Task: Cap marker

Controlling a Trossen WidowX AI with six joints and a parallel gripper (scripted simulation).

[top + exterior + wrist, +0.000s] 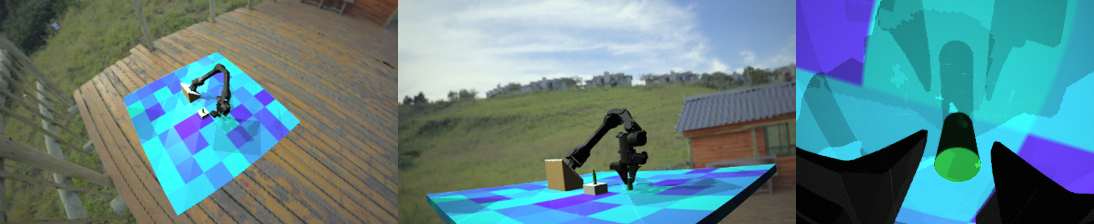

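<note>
Right now the green cap is right at my gripper tip. Round my gripper tip: pale holder block 11 cm to the right, 10 cm behind, 1 cm below.
</note>
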